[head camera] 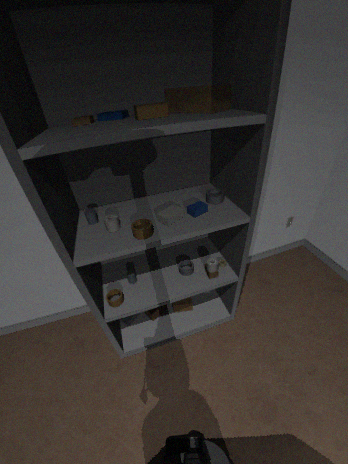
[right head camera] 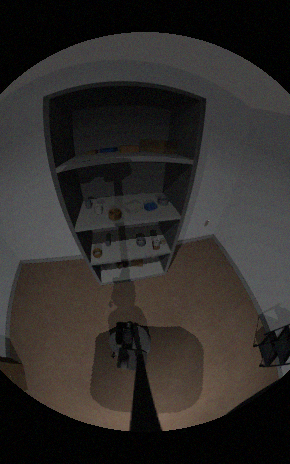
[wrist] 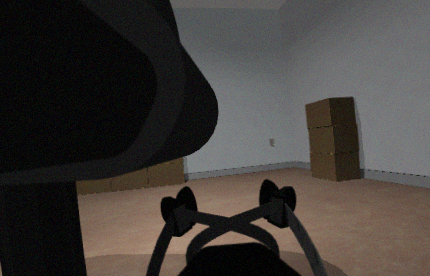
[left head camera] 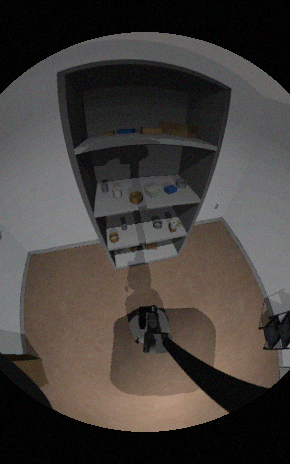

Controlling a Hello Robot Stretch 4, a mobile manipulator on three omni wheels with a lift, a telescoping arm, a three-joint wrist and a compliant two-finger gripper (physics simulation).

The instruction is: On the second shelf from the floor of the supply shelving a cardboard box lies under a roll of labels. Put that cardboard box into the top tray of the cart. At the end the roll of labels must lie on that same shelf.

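Frame: origin at the robot's base, x left, y back, z up, level; millimetres.
Seen in the pictures: gripper, between the fingertips: point(wrist: 227, 198) point(left head camera: 142, 343).
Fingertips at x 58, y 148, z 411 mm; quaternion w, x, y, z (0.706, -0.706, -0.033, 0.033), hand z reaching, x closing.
Note:
Offsets run from my fingertips to a thing's top centre. "*": to the spot under its first point. Level surfaces: height alone.
The supply shelving {* dx -405, dy -1081, dz +1132 mm} point(head camera: 275, 75) point(left head camera: 225, 120) point(right head camera: 200, 130) stands against the wall. On its second shelf from the floor {dz +95 mm} point(head camera: 192, 285) point(left head camera: 160, 237), at the right, a white roll of labels {* dx -224, dy -1109, dz +205 mm} point(head camera: 212, 263) point(left head camera: 173, 222) point(right head camera: 156, 241) sits on a small brown cardboard box {dx -224, dy -1130, dz +145 mm} point(head camera: 213, 274) point(left head camera: 173, 229) point(right head camera: 156, 247). The dark cart point(left head camera: 272, 337) point(right head camera: 268, 348) shows partly at the right edge of both side head views; its top tray is hard to make out. My gripper point(wrist: 227, 198) is open and empty in the wrist view, over the floor and well away from the shelving.
Other things on the labels' shelf are an orange tape roll {dx +367, dy -945, dz +145 mm} point(head camera: 115, 304), a grey roll {dx -64, dy -1166, dz +143 mm} point(head camera: 186, 268) and a dark bottle {dx +288, dy -1094, dz +165 mm} point(head camera: 132, 274). The shelf above holds rolls, a blue box {dx -136, dy -1150, dz +592 mm} point(head camera: 197, 209) and a pale box {dx +1, dy -1108, dz +592 mm} point(head camera: 170, 213). Stacked cartons point(wrist: 334, 140) stand by a wall.

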